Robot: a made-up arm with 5 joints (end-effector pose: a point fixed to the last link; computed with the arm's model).
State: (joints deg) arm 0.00 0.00 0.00 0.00 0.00
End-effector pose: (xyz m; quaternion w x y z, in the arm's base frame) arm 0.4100 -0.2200 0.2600 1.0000 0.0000 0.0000 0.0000
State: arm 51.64 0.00 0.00 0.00 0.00
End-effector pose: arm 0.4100 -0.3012 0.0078 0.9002 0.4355 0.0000 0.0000
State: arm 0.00 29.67 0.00 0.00 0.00
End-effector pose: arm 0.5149 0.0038 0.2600 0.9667 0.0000 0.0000 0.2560
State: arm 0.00 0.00 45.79 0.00 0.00
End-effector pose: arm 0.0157 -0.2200 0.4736 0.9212 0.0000 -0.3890 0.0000
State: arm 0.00 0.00 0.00 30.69 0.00
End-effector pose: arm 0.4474 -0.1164 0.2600 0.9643 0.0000 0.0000 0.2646
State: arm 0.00 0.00 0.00 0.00 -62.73
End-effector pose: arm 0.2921 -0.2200 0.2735 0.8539 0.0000 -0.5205 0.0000
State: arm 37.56 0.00 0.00 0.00 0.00
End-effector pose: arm 0.4100 -0.3024 0.0824 0.9468 0.3219 0.0000 0.0000
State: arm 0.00 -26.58 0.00 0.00 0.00
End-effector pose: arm 0.2322 -0.3528 0.2600 0.9732 0.0000 0.0000 -0.2299
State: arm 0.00 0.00 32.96 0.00 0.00
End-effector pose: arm 0.1417 -0.2200 0.4469 0.9589 0.0000 -0.2837 0.0000
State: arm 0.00 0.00 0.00 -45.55 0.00
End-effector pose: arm 0.2734 -0.3054 0.2600 0.9220 0.0000 0.0000 -0.3871
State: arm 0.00 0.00 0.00 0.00 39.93
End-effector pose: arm 0.4514 -0.2200 0.1941 0.9399 0.0000 0.3414 0.0000
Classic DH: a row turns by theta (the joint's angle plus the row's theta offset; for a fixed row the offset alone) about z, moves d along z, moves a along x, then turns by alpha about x. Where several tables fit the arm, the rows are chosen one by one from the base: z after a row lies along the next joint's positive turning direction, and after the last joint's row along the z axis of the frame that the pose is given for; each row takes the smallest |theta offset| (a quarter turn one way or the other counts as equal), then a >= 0, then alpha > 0; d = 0 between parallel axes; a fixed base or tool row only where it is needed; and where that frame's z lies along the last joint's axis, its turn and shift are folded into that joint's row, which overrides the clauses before.
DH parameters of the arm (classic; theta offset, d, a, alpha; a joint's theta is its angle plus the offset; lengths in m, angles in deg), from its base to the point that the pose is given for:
base (fixed): 90 0.05 0 90
joint 1: 0 0.04 0.09 -90
joint 2: 90 -0.15 0.08 -90
joint 3: 0 0.19 -0.28 90
joint 4: 0 0.27 -0.1 90
joint 5: 0 -0.12 -0.07 -90
tool (fixed): 180 0.09 0 0

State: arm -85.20 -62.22 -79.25 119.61 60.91
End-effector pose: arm 0.1906 -0.3826 0.0978 0.6777 -0.1311 0.6802 0.2467
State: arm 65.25 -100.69 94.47 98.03 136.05
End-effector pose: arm 0.0282 -0.0477 0.4716 0.2589 -0.1387 0.9331 -0.2072
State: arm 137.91 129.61 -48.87 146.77 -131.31
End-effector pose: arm -0.1103 -0.1498 0.5169 0.5065 -0.2944 -0.1015 -0.8040
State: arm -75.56 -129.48 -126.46 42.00 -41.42
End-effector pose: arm -0.1106 -0.6386 -0.3709 0.7019 0.3704 -0.4133 -0.4466
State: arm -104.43 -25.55 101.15 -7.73 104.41
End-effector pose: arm -0.4098 0.2472 0.0511 0.6536 -0.7282 -0.1547 -0.1366
